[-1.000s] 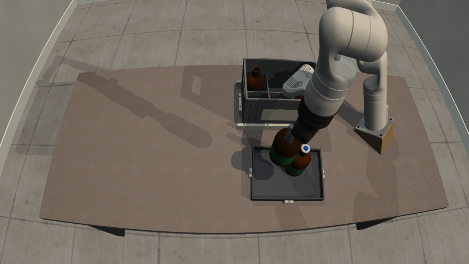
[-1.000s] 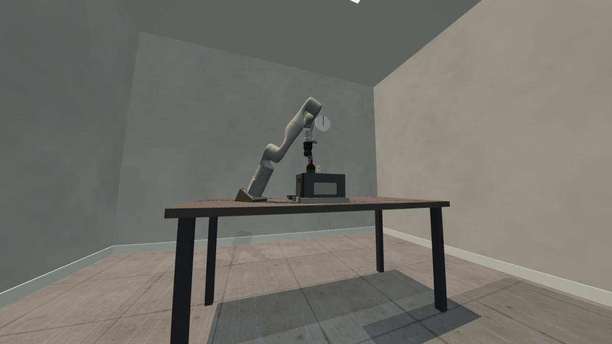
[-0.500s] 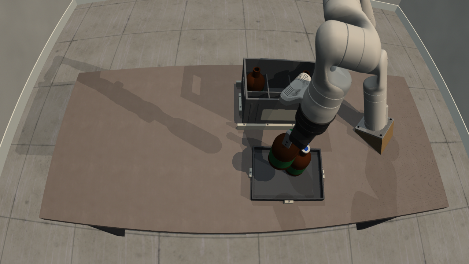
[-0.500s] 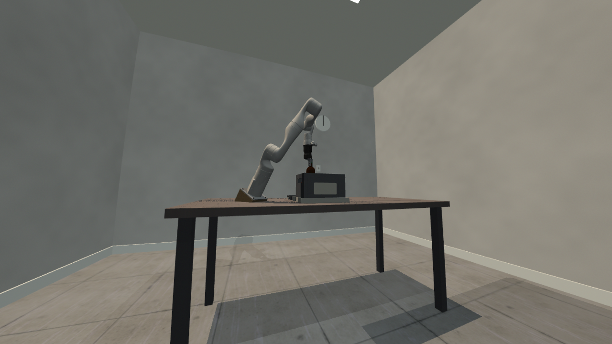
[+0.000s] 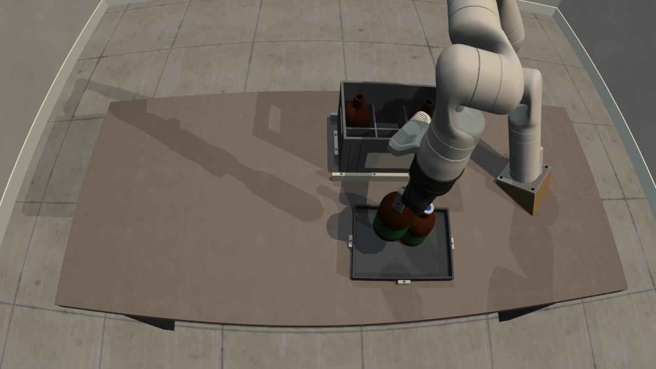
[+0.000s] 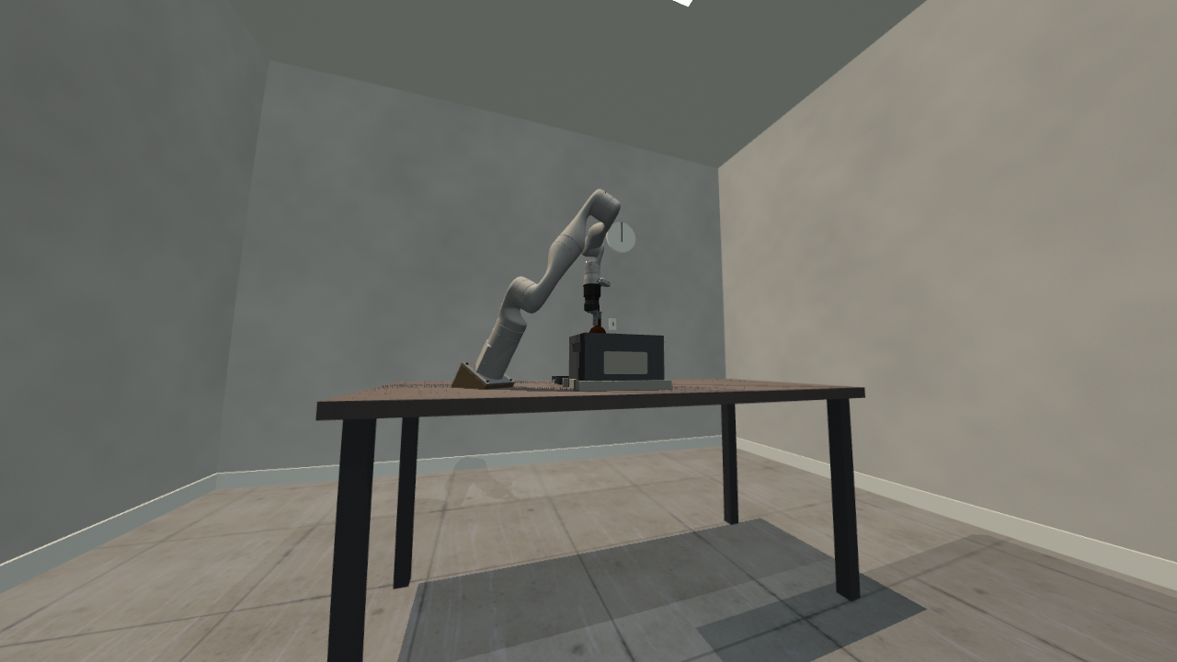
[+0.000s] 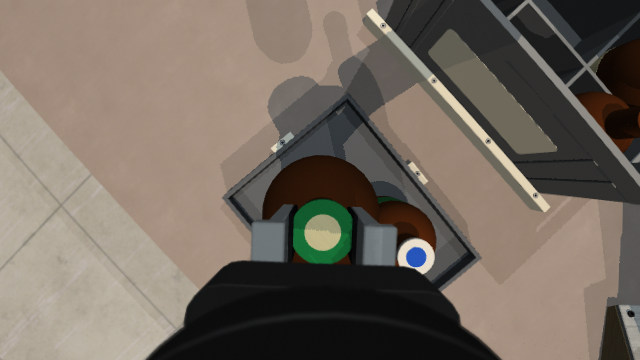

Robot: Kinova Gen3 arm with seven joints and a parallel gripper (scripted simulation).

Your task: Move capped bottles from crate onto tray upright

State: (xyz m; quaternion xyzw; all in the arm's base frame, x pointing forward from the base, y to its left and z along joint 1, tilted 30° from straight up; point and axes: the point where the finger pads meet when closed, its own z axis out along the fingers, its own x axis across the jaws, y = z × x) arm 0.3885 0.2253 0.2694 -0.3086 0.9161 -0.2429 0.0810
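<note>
My hand is 5 cm past the dark tray, 1 cm to the right of it and 25 cm above it. Round my hand: crate (9 cm behind, 27 cm to the right, 18 cm below).
</note>
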